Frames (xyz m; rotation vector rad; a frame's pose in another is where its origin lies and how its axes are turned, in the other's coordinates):
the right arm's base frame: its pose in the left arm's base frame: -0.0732 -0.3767 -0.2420 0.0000 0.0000 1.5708
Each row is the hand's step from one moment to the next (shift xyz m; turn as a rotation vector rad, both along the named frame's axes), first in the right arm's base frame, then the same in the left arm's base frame.
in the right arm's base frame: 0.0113 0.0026 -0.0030 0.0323 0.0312 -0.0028
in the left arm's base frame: -0.0026 0.0113 -0.0030 -0.0312 0.0323 -0.0028
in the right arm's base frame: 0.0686 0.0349 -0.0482 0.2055 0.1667 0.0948
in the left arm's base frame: -0.0349 0.0686 -0.0482 -0.1667 0.2055 0.0948
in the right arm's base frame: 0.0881 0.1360 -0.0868 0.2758 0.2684 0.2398
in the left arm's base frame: -0.1360 0.0881 -0.0868 -0.2684 0.2758 0.2398
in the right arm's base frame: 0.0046 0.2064 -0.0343 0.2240 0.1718 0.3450
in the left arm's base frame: -0.2064 0.0046 -0.0343 -0.1718 0.2240 0.3450
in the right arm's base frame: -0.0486 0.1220 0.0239 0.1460 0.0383 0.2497
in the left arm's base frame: -0.1220 -0.0486 0.0239 -0.0383 0.1460 0.2497
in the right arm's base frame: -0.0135 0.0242 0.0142 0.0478 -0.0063 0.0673
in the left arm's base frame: -0.0242 -0.0135 0.0142 0.0063 0.0478 0.0673
